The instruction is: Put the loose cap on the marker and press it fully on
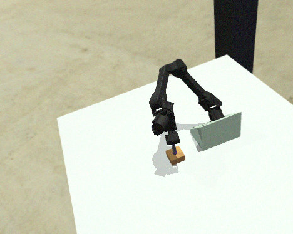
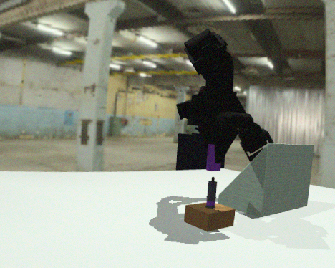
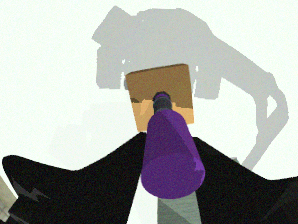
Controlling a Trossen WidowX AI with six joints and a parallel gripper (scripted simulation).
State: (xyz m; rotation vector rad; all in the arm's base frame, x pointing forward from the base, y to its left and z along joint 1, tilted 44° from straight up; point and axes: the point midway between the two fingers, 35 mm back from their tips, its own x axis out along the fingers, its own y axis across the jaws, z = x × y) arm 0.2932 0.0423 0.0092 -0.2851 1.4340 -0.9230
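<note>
Right now the brown holder block is 110 mm below my gripper tip. The rest, counted from my gripper tip: marker cap: 10 mm above.
</note>
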